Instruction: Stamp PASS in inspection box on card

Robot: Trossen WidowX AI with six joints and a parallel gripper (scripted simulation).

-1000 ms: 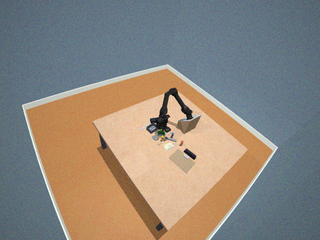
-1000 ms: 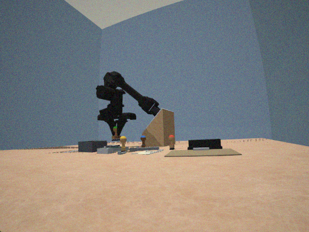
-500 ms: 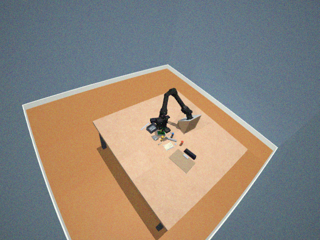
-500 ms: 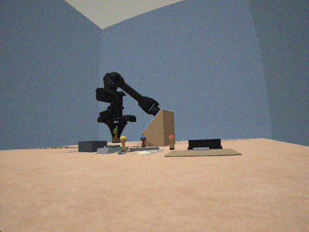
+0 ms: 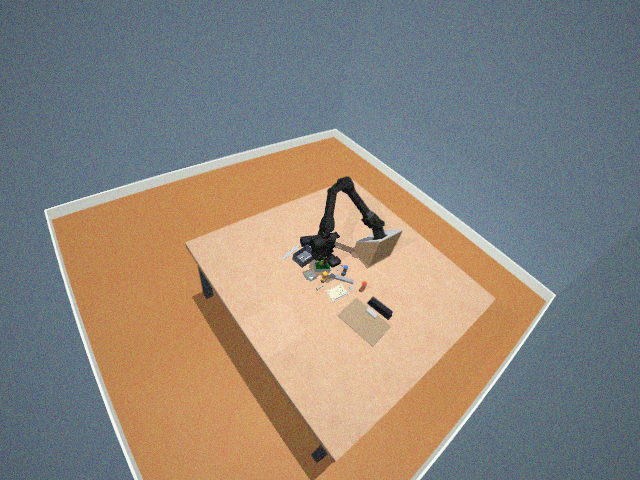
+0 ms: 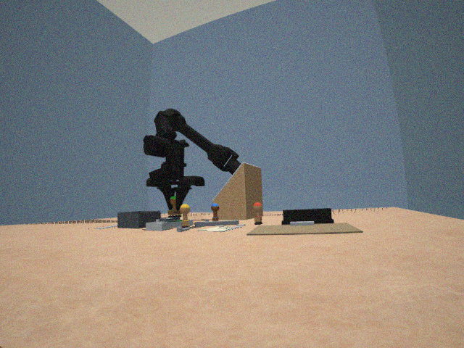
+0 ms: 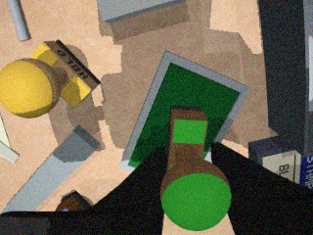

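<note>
The green ink pad lies 40 mm below my gripper tip. Round my gripper tip: green-knobbed stamp: right at my gripper tip; yellow-knobbed stamp: 50 mm ahead, 70 mm to the left, 30 mm below; blue stamp pad tin: 80 mm behind, 80 mm to the right, 30 mm below.
</note>
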